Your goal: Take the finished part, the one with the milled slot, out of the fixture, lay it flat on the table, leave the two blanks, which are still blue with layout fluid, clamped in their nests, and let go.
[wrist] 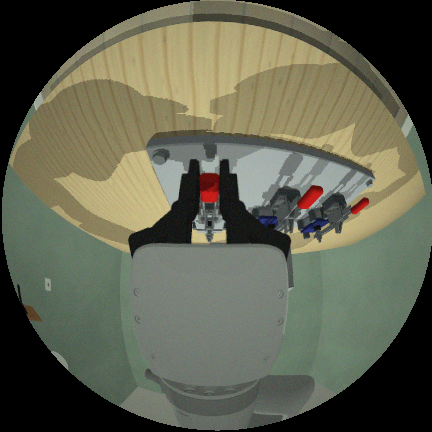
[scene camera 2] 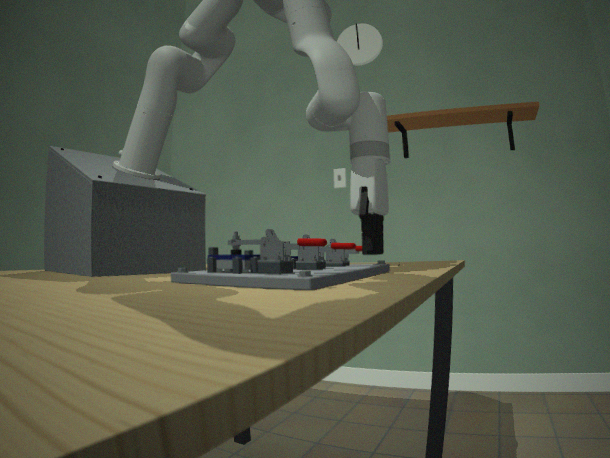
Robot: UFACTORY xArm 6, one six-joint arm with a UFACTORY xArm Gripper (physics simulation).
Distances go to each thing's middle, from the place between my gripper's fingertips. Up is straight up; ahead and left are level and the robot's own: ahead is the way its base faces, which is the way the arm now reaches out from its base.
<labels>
I see my gripper 120 mm to the left of the fixture plate (scene camera 2: 331, 275), 100 mm past it and 30 mm above it.
</labels>
